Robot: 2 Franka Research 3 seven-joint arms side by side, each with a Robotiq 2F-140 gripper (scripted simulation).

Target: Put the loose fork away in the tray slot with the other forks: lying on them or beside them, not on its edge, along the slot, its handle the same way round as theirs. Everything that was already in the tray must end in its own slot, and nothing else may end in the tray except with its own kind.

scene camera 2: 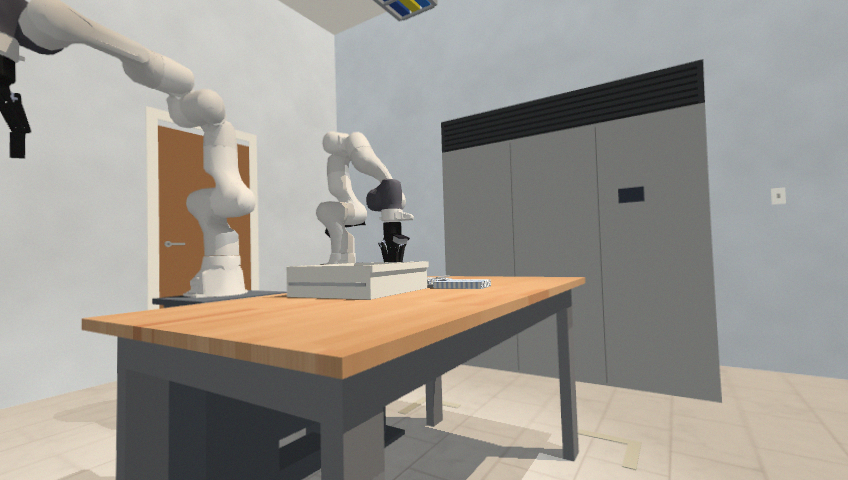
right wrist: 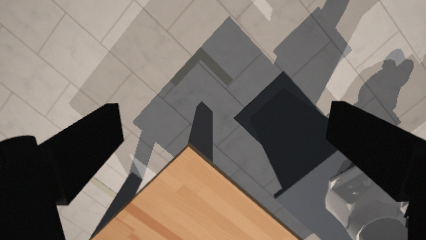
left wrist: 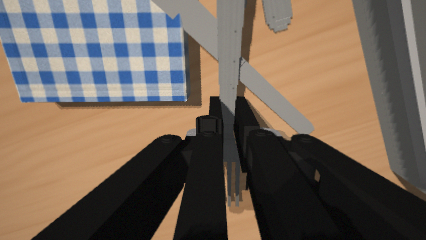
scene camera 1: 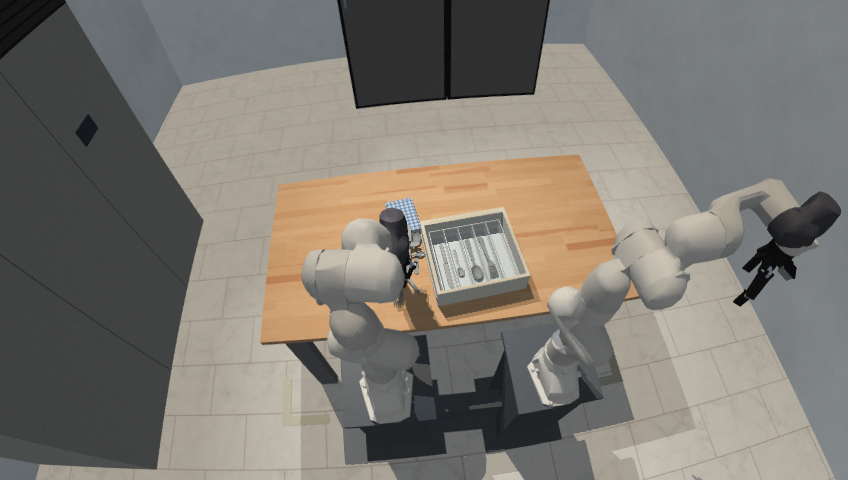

Observation:
The pictures show: the left gripper, the right gripper and a cutlery tray.
The right gripper also shows in the right wrist view.

